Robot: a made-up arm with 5 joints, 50 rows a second.
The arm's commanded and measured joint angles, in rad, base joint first. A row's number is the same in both.
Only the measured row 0 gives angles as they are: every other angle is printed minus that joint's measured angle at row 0.
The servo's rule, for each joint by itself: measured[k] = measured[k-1] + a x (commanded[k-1-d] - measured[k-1]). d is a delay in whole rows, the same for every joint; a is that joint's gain. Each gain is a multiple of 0.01, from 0.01 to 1. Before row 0 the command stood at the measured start. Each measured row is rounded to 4 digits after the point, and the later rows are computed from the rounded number. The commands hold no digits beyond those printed.
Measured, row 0:
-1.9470 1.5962 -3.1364 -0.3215 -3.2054
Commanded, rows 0 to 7:
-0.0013 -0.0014 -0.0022 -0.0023 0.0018
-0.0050 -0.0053 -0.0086 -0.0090 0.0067
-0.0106 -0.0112 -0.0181 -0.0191 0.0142
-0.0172 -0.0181 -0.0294 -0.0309 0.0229
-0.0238 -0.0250 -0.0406 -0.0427 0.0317
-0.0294 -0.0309 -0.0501 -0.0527 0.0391
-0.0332 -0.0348 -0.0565 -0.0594 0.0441
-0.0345 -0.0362 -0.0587 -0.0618 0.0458
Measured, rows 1 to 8:
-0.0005 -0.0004 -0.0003 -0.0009 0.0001
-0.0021 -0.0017 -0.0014 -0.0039 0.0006
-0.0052 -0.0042 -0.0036 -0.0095 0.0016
-0.0095 -0.0078 -0.0070 -0.0174 0.0031
-0.0146 -0.0123 -0.0114 -0.0268 0.0051
-0.0199 -0.0171 -0.0164 -0.0364 0.0075
-0.0247 -0.0217 -0.0216 -0.0449 0.0101
-0.0282 -0.0255 -0.0264 -0.0512 0.0126
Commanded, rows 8 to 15:
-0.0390 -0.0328 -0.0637 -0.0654 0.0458
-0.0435 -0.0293 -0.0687 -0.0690 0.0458
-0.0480 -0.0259 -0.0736 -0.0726 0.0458
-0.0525 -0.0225 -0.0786 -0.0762 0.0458
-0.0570 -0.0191 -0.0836 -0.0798 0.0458
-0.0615 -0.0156 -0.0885 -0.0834 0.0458
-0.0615 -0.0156 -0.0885 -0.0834 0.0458
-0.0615 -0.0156 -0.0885 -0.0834 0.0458
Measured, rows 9 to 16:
-0.0321 -0.0274 -0.0312 -0.0565 0.0149
-0.0362 -0.0279 -0.0361 -0.0611 0.0171
-0.0404 -0.0274 -0.0410 -0.0654 0.0191
-0.0448 -0.0261 -0.0459 -0.0694 0.0210
-0.0492 -0.0243 -0.0508 -0.0732 0.0227
-0.0536 -0.0220 -0.0557 -0.0770 0.0243
-0.0564 -0.0203 -0.0600 -0.0794 0.0258
-0.0582 -0.0191 -0.0637 -0.0809 0.0272

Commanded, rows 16 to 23:
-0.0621 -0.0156 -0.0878 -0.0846 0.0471
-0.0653 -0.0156 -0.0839 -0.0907 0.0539
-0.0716 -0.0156 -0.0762 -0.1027 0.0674
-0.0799 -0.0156 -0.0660 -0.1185 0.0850
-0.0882 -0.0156 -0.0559 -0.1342 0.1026
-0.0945 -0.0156 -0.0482 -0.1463 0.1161
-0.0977 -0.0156 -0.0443 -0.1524 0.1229
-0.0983 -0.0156 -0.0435 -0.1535 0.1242
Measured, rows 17 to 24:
-0.0596 -0.0182 -0.0668 -0.0823 0.0286
-0.0617 -0.0175 -0.0690 -0.0854 0.0304
-0.0653 -0.0170 -0.0699 -0.0918 0.0330
-0.0706 -0.0166 -0.0694 -0.1017 0.0366
-0.0769 -0.0163 -0.0676 -0.1137 0.0412
-0.0832 -0.0161 -0.0651 -0.1258 0.0464
-0.0884 -0.0160 -0.0624 -0.1356 0.0518
-0.0920 -0.0159 -0.0599 -0.1422 0.0569

